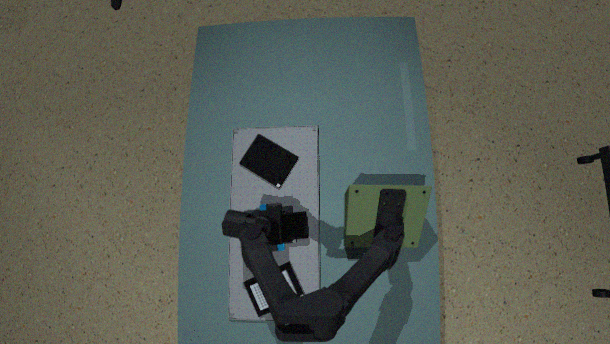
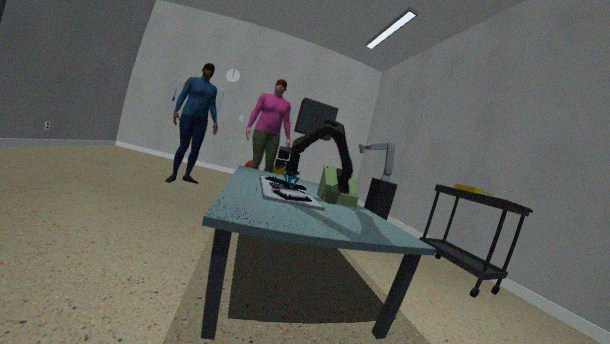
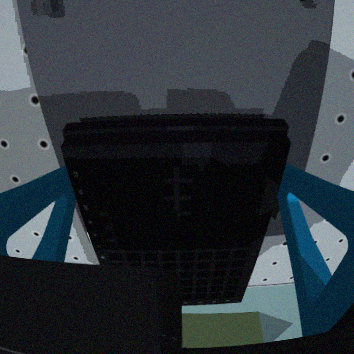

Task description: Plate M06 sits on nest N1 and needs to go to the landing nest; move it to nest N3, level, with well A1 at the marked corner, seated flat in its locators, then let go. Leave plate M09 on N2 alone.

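Note:
My gripper (image 1: 273,226) (image 2: 291,181) (image 3: 176,175) is open over the middle of the grey perforated board (image 1: 307,140) (image 3: 333,140). Its blue fingers stand on either side of a dark well plate (image 1: 298,224) (image 3: 168,158) without pressing on it. The plate lies flat and square to the board. A second plate with white wells (image 1: 258,296) sits at the near end of the board, partly hidden under my arm. A flat black slab (image 1: 268,160) with a small white corner mark lies turned at an angle at the far end. I cannot read any plate labels.
The arm's base stands on a green block (image 1: 362,209) (image 2: 330,188) right of the board on the blue-grey table (image 1: 298,64) (image 2: 277,222). Two people (image 2: 194,119) (image 2: 268,123) stand beyond the table. A black cart (image 2: 482,196) stands to the right.

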